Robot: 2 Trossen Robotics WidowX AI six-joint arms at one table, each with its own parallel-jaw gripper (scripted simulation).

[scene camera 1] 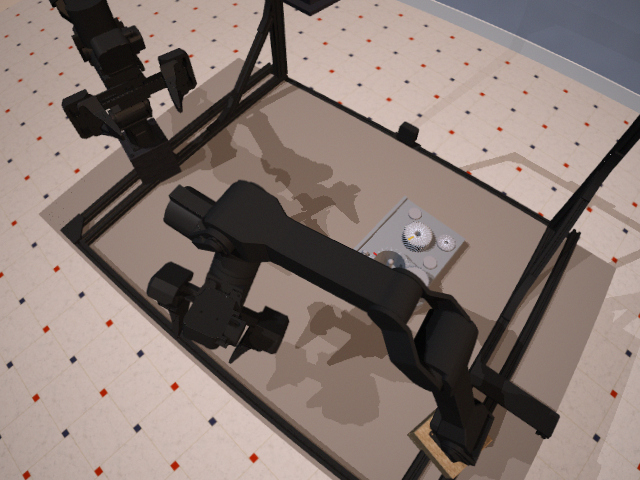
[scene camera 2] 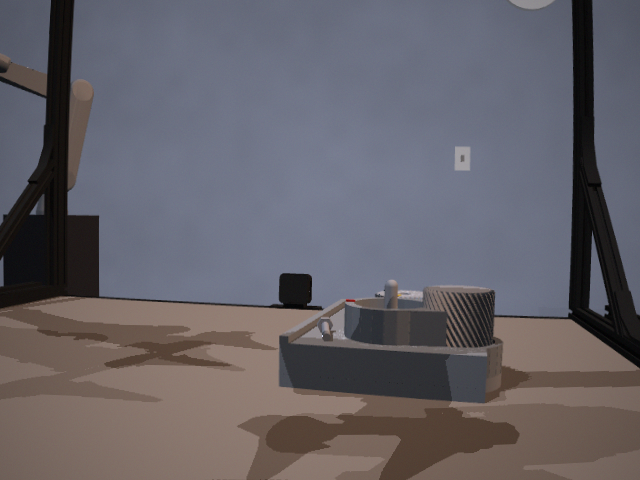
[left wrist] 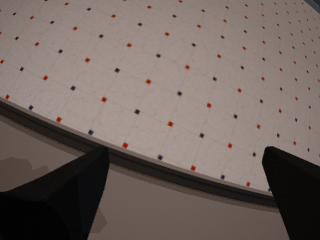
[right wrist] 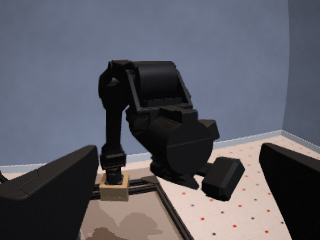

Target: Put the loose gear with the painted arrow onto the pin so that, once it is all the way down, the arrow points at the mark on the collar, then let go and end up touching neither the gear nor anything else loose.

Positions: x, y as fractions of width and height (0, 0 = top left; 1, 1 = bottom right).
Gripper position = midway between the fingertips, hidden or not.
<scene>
my right gripper: scene camera 1 0.24, 0.26; right wrist 0.57, 0.64; not seen in scene camera 2 (out of frame); not seen in the left wrist view (out of frame)
</scene>
